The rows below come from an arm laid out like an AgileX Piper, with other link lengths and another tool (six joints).
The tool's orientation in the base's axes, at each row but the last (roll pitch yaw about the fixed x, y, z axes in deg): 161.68 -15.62 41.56; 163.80 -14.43 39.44; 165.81 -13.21 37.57; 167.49 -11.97 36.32; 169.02 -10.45 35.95
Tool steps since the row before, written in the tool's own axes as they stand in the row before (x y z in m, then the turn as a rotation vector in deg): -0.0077 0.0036 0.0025 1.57 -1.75 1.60; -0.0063 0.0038 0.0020 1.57 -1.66 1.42; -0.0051 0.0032 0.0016 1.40 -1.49 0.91; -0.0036 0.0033 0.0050 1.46 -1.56 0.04; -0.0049 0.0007 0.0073 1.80 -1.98 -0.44
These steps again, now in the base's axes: -0.0025 -0.0078 -0.0033 0.78 2.24 -1.57; -0.0019 -0.0070 -0.0024 0.76 2.18 -1.38; -0.0017 -0.0057 -0.0019 0.56 1.97 -0.89; 0.0004 -0.0050 -0.0048 0.32 2.11 -0.07; -0.0016 -0.0038 -0.0078 0.23 2.67 0.38
